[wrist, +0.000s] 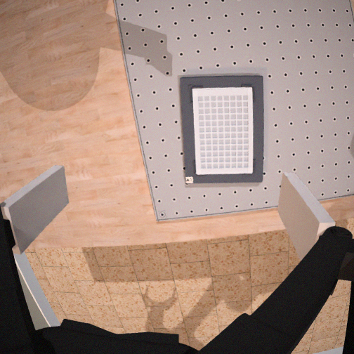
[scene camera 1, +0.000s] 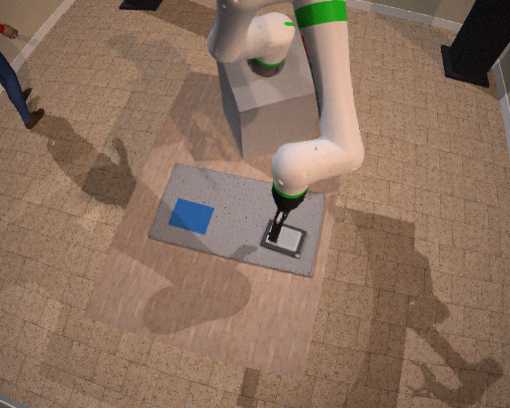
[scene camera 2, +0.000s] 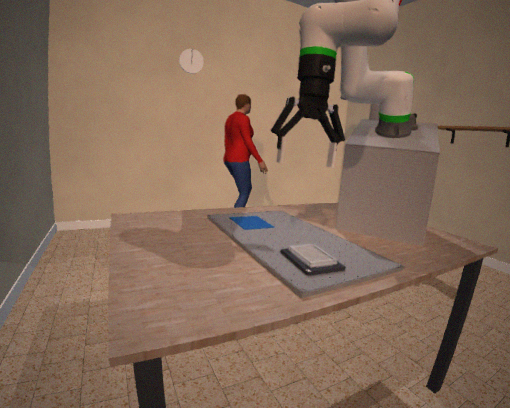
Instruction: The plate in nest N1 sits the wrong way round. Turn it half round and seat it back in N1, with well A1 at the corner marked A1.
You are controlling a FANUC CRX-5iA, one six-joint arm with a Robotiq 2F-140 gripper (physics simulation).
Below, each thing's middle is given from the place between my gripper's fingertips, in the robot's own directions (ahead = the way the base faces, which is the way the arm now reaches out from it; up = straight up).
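White well plate [scene camera 2: 311,255]: my gripper is 25 cm above it, 4 cm past it and 2 cm to the right of it. Going by their middles, the plate is the nearest to my gripper of the things named here. Flat blue rectangle [scene camera 1: 188,215]: far to the right of my hand, far below it and a little behind it.
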